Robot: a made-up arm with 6 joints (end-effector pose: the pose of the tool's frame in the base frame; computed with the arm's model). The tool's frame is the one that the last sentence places.
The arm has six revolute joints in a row. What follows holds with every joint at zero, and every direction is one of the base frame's. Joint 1 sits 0.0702 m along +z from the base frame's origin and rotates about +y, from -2.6 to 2.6 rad. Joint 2 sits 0.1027 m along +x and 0.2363 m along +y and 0.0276 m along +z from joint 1 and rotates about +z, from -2.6 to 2.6 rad. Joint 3 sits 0.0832 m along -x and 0.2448 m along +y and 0.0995 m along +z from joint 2 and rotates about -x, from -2.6 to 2.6 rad. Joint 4 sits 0.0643 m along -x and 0.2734 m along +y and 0.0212 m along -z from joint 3 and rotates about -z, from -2.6 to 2.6 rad. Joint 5 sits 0.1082 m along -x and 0.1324 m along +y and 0.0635 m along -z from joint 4 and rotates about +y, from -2.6 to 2.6 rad. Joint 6 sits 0.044 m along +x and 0.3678 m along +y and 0.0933 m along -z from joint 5 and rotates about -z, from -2.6 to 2.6 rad. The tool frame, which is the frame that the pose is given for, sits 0.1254 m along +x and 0.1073 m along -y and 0.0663 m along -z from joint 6; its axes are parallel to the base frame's.
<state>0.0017 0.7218 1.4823 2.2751 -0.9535 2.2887</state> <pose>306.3 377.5 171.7 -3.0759 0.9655 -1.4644</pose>
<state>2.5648 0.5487 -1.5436 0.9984 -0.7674 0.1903</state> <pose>185.5 653.7 -414.8 -2.1534 -0.2679 -2.6195</pose>
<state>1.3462 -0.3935 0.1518 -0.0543 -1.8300 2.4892</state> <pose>-58.8 1195.4 -347.9 0.5503 0.0987 -2.3013</pose>
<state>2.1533 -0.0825 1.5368 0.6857 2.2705 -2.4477</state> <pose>-793.7 510.6 339.7 -2.6547 0.6536 2.4157</pose>
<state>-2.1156 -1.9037 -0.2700 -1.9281 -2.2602 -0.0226</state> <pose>-500.3 613.3 348.7 2.5184 1.4674 2.4327</pose>
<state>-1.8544 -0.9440 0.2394 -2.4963 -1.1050 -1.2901</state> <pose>-115.4 789.7 -118.3 -1.9155 1.3352 2.2041</pose>
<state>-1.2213 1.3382 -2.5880 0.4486 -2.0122 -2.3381</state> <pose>-320.9 277.7 850.6 -1.4334 -0.5289 2.4690</pose>
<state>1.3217 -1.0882 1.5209 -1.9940 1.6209 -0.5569</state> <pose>240.7 627.9 292.1 3.1230 -1.5344 2.7904</pose>
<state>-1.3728 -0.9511 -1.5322 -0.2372 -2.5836 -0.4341</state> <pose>-799.8 663.9 165.4 0.9340 0.9440 2.3537</pose>
